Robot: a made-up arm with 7 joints.
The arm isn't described. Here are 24 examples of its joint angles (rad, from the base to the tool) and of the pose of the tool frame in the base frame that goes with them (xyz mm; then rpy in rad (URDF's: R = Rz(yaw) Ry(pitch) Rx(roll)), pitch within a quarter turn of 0, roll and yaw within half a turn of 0).
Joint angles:
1: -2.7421 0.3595 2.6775 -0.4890 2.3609 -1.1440 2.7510
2: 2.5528 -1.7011 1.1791 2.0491 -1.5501 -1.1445 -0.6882
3: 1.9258 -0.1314 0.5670 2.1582 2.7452 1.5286 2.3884
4: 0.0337 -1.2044 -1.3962 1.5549 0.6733 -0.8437 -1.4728
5: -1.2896 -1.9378 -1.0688 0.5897 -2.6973 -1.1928 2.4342
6: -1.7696 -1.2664 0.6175 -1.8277 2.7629 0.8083 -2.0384
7: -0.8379 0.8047 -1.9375 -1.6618 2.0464 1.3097 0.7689
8: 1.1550 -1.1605 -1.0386 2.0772 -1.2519 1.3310 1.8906
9: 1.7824 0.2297 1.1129 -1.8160 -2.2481 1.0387 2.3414
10: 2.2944 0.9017 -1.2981 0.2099 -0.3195 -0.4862 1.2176
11: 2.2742 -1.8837 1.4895 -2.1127 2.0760 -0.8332 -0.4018
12: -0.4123 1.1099 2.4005 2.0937 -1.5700 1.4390 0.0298
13: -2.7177 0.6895 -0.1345 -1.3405 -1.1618 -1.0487 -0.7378
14: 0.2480 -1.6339 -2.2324 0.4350 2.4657 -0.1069 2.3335
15: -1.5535 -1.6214 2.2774 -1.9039 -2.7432 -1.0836 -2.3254
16: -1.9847 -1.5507 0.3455 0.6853 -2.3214 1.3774 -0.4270
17: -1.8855 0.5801 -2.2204 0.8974 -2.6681 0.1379 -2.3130
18: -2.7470 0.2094 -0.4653 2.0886 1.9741 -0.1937 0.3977
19: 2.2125 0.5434 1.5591 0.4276 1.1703 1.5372 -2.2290
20: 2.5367 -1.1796 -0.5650 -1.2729 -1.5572 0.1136 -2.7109
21: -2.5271 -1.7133 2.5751 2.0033 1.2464 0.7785 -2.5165
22: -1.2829 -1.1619 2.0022 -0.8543 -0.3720 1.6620 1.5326
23: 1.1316 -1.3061 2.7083 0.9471 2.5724 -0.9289 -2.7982
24: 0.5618 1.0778 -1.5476 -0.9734 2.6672 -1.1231 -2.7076
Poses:
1: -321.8 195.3 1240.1 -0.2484 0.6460 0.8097
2: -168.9 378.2 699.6 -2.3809 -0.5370 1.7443
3: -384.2 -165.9 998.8 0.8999 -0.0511 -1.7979
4: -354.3 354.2 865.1 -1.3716 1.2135 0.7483
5: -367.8 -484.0 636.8 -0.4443 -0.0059 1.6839
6: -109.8 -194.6 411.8 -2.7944 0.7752 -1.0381
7: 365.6 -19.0 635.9 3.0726 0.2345 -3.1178
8: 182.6 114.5 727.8 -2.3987 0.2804 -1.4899
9: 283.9 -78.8 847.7 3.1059 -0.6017 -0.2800
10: -441.2 -493.6 1089.9 0.9074 0.6536 -1.7743
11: 246.3 -152.6 688.9 -0.4233 0.6538 -1.3248
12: 179.6 -308.3 836.3 2.3850 0.4770 0.8487
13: 92.8 145.4 1218.3 -1.2667 -0.2207 -0.8500
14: -692.8 213.4 509.8 2.3643 0.9505 -1.7812
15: -277.8 -286.9 880.8 0.6652 1.2571 -2.0109
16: 184.9 -578.6 862.8 -1.3992 1.2056 2.6078
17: -261.8 50.7 1334.2 -0.0086 0.3880 3.0368
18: -448.4 6.3 741.7 -2.1751 -0.2408 2.3564
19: -303.3 -2.9 1275.1 1.4214 -0.1495 2.8548
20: 279.9 498.7 518.1 2.5604 -0.0938 2.5316
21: 103.2 69.9 274.6 -2.2157 -0.0404 1.5796
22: -219.0 -534.0 968.4 -0.7004 0.8910 -1.8890
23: -490.4 353.5 518.0 2.4818 0.0672 -1.1840
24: 213.2 -520.4 1031.9 0.8453 0.0674 0.9027
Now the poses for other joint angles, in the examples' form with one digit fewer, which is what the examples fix.
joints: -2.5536 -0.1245 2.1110 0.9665 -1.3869 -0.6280 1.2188
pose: 431 84 1172 1.057 0.673 0.643
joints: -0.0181 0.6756 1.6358 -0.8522 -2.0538 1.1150 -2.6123
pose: 402 233 1001 2.582 -0.572 1.697
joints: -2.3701 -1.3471 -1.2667 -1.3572 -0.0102 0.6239 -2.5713
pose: 618 -53 701 1.702 0.866 1.358
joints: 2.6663 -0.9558 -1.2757 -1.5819 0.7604 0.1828 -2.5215
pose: 11 543 797 -1.258 1.189 0.417
